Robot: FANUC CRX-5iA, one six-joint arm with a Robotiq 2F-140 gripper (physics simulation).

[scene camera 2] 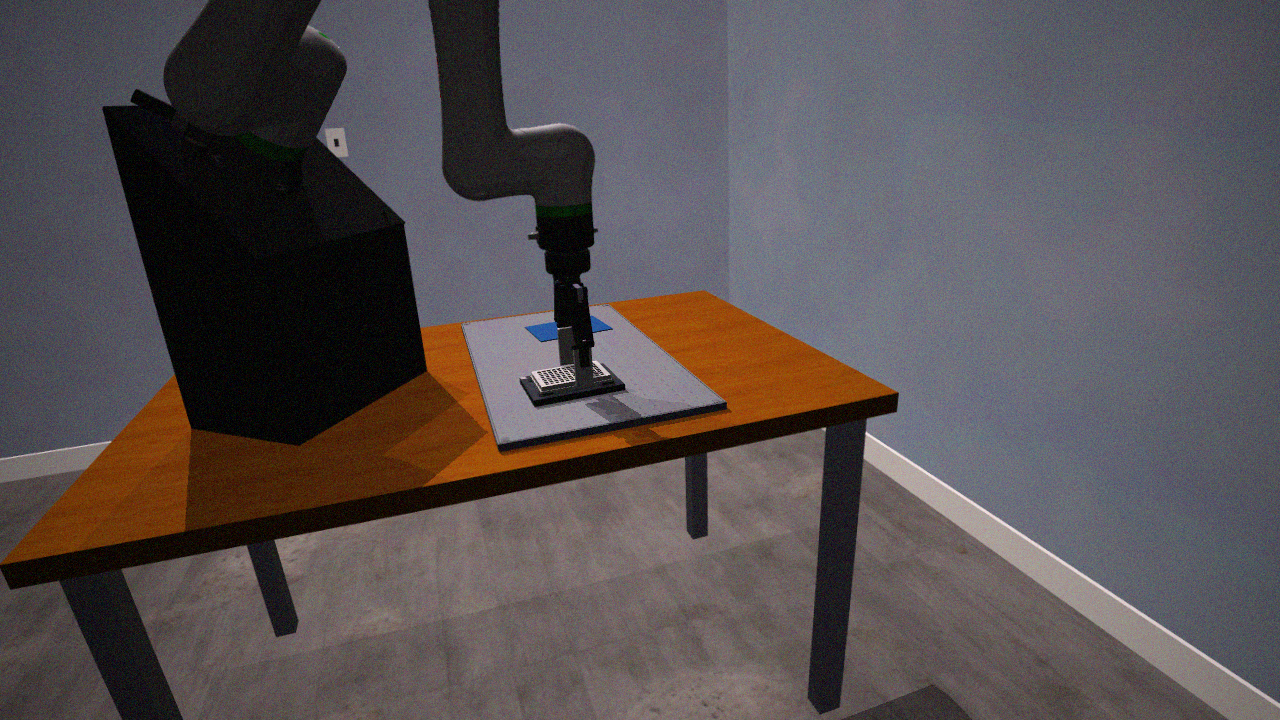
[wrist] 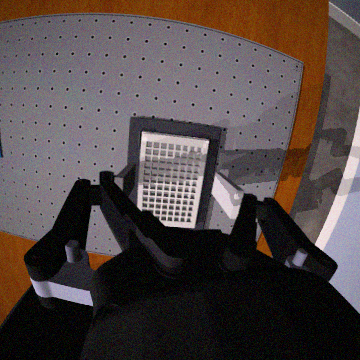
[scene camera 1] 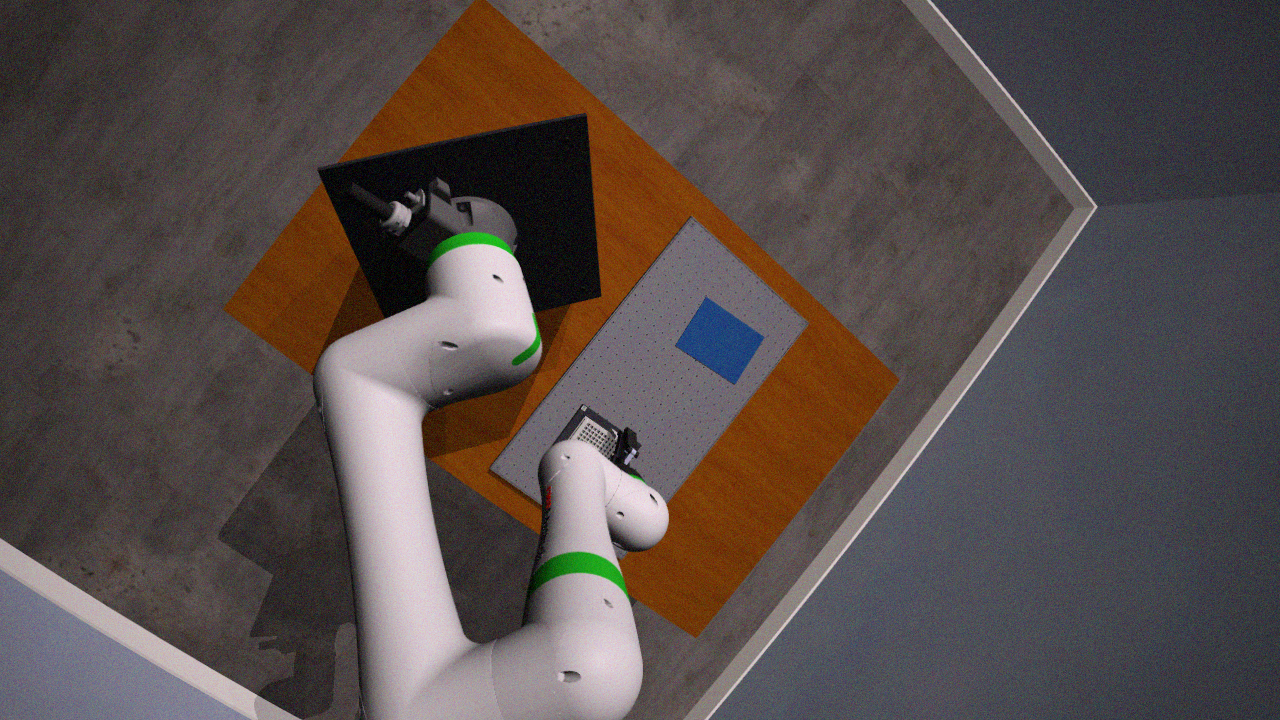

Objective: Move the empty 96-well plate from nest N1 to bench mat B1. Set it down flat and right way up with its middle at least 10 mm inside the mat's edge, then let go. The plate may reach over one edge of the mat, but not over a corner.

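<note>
The white 96-well plate lies flat, wells up, in the dark nest N1. My gripper is open and points down over the plate, one finger on each side of it across its short width. The near finger hides part of the plate in scene camera 2. Whether the fingertips touch the plate or nest cannot be told. The arm hides part of plate and nest in scene camera 1. The blue bench mat B1 lies flat; a sliver shows at the wrist view's left edge.
The nest and mat are on a grey perforated board on the orange wooden table. A large black block stands beside the board. A second white arm section hangs over it.
</note>
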